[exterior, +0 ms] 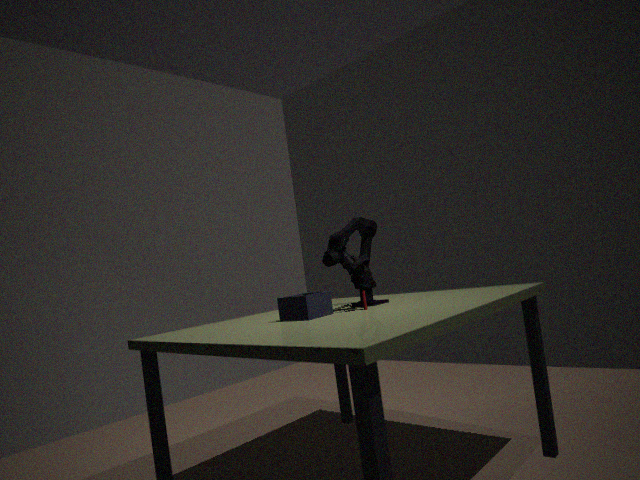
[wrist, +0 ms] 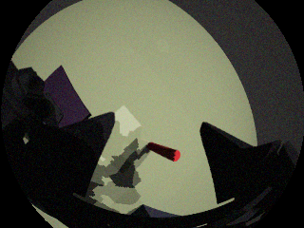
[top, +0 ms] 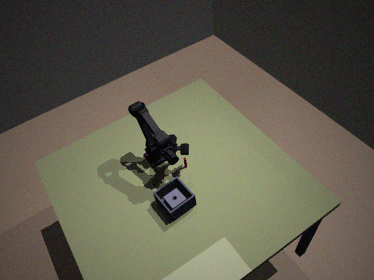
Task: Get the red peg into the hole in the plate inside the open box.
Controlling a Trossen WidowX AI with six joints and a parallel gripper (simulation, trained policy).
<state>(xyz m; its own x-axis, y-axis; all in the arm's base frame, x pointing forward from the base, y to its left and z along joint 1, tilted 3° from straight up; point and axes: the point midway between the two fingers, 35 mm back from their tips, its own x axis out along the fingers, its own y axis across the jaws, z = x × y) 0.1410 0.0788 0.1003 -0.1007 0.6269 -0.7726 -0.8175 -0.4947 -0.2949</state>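
Right now the red peg is 40 mm ahead of my gripper tip, 10 mm to the right of it and 60 mm below it. Round my gripper tip: dark box (190 mm ahead, 220 mm to the right, 70 mm below); then plate (190 mm ahead, 220 mm to the right, 50 mm below).
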